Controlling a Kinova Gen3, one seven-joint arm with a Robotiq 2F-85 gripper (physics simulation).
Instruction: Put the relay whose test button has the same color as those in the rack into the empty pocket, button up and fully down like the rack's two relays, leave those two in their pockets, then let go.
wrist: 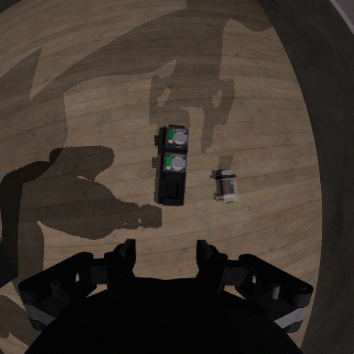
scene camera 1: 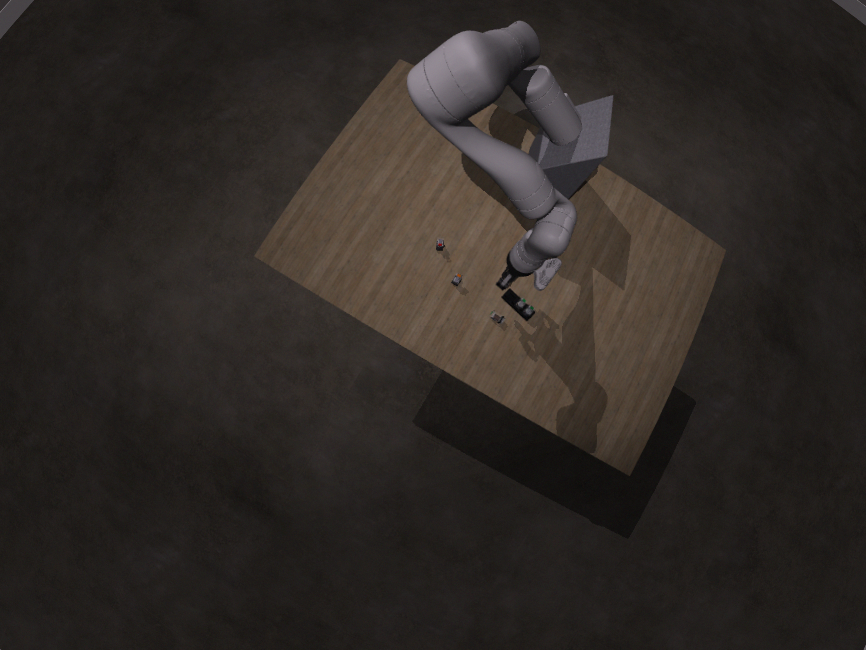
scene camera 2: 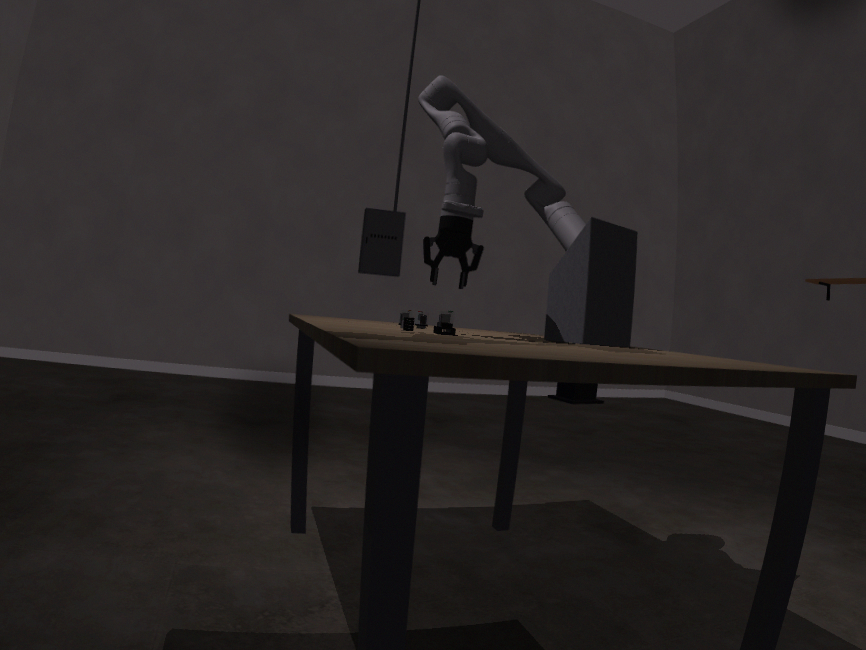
Labels:
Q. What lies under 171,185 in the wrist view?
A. A black rack.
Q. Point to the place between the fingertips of my gripper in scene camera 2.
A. At 447,286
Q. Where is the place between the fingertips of my gripper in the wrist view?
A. At 165,249

